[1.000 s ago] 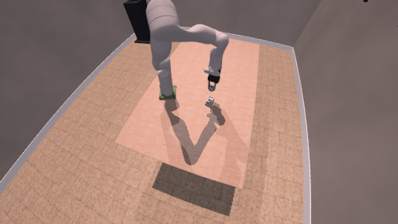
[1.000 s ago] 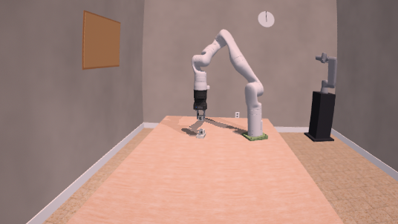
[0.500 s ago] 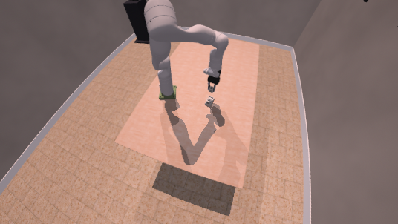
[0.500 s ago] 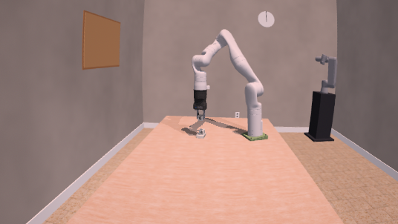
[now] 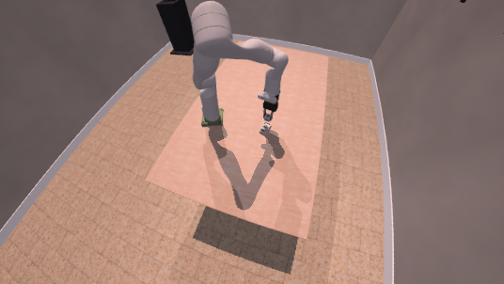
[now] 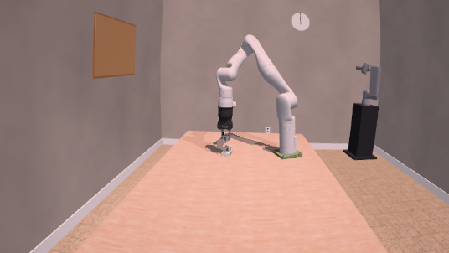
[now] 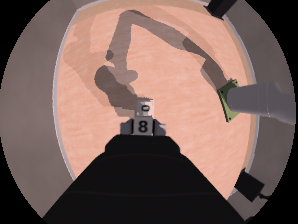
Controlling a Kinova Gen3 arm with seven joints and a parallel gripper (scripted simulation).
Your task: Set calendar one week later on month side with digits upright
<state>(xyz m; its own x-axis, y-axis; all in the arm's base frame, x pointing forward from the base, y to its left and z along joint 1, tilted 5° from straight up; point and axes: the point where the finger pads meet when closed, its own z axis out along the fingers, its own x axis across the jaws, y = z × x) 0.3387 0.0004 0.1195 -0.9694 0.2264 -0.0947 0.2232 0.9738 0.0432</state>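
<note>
The tray lies 1 cm behind my hand, 1 cm to the right of it and 10 cm below it.
</note>
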